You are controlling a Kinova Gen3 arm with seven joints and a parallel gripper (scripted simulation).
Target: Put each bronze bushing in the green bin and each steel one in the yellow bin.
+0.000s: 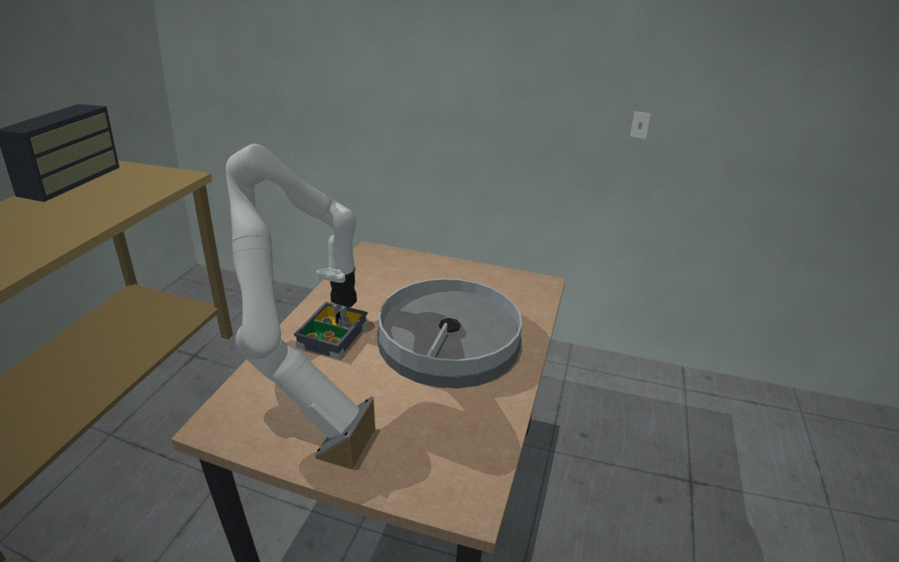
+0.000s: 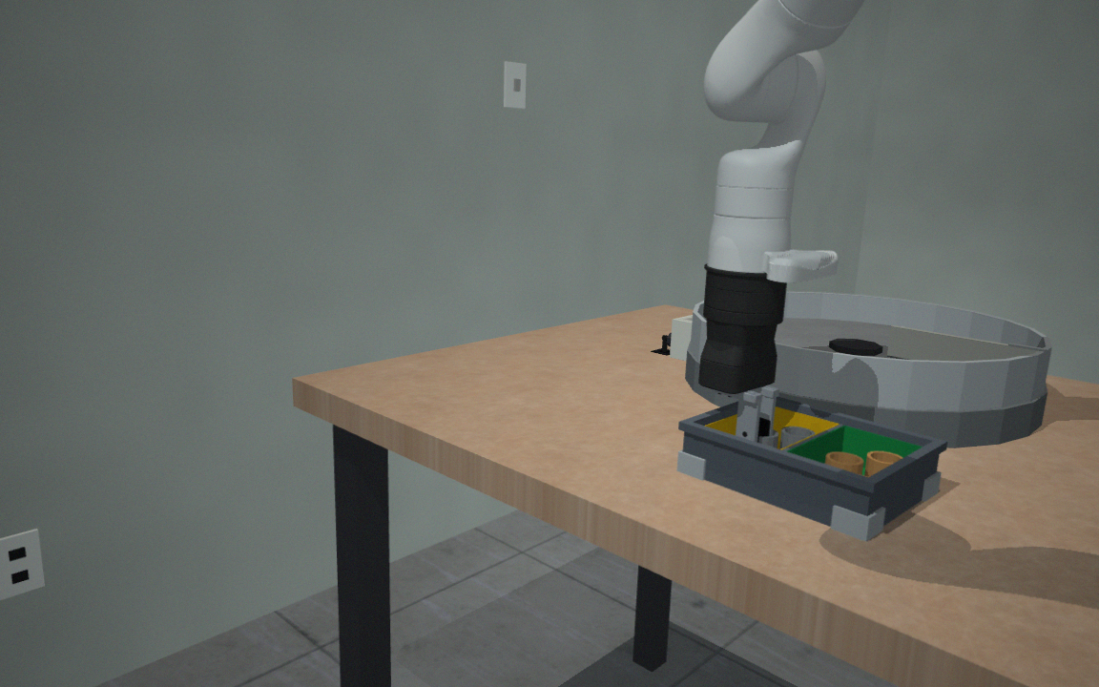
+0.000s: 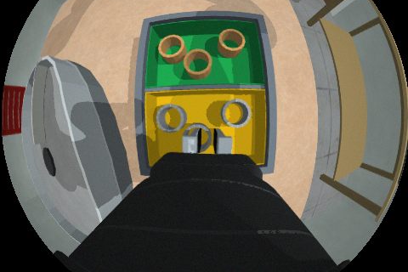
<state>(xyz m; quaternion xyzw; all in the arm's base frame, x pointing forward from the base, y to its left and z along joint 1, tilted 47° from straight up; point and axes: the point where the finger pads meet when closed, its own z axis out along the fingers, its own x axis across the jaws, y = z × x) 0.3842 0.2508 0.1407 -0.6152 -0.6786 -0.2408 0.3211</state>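
The bin tray is 60 mm behind my hand and 10 mm to the right of it. Also, from my hand: grey turntable: 330 mm to the right, 90 mm ahead, 20 mm above.
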